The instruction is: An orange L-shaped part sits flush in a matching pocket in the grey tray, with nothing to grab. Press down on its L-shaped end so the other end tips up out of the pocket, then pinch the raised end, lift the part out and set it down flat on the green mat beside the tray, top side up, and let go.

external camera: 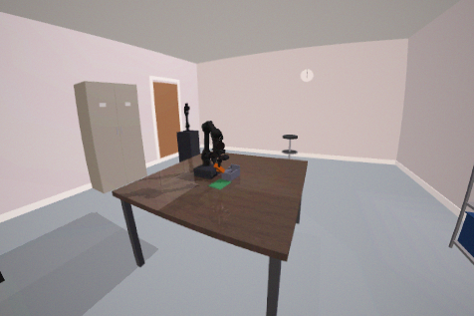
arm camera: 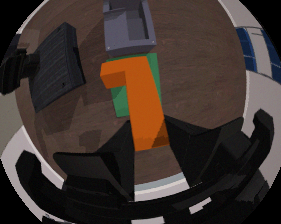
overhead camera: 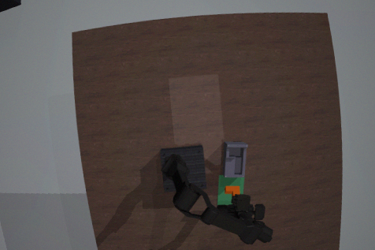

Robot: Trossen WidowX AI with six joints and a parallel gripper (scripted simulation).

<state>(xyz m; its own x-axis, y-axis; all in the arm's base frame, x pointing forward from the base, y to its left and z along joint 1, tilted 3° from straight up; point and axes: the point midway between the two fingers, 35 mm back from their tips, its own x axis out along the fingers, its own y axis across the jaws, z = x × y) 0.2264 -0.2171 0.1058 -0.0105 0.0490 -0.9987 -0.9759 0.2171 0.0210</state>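
Right now the green mat is 2 cm to the left of my gripper tip and 16 cm below it. Round my gripper tip: orange L-shaped part: 1 cm behind, 3 cm to the left, 3 cm below.
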